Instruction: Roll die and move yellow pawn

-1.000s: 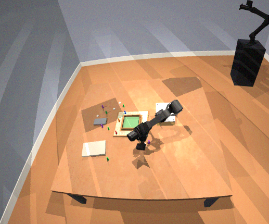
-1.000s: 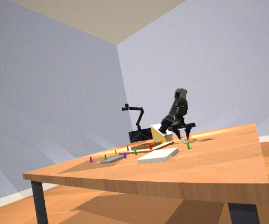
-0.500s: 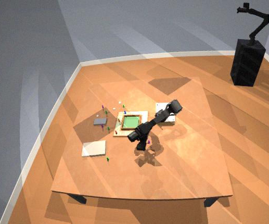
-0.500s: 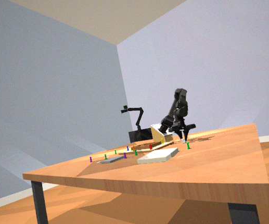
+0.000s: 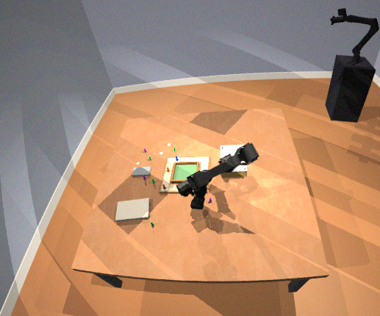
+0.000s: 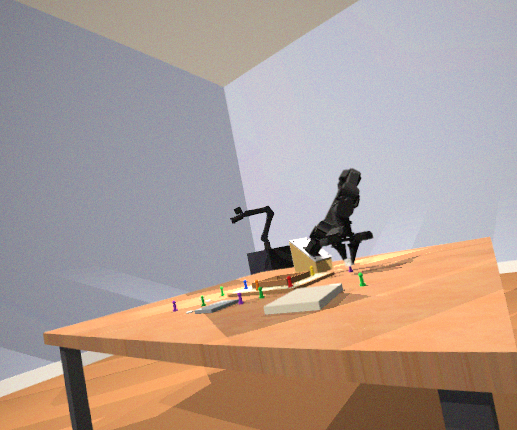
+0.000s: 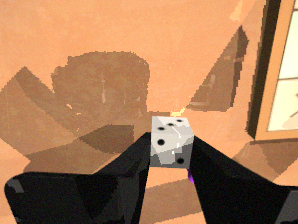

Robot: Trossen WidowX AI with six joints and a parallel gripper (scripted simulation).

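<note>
The yellow pawn is 15 cm to the right of my gripper tip, 3 cm ahead of it and 1 cm below it. Round my gripper tip: green tray: 20 cm to the right, 15 cm ahead, 3 cm below; red pawn: 24 cm ahead, 8 cm to the right, 1 cm below; white die: right at my gripper tip.
</note>
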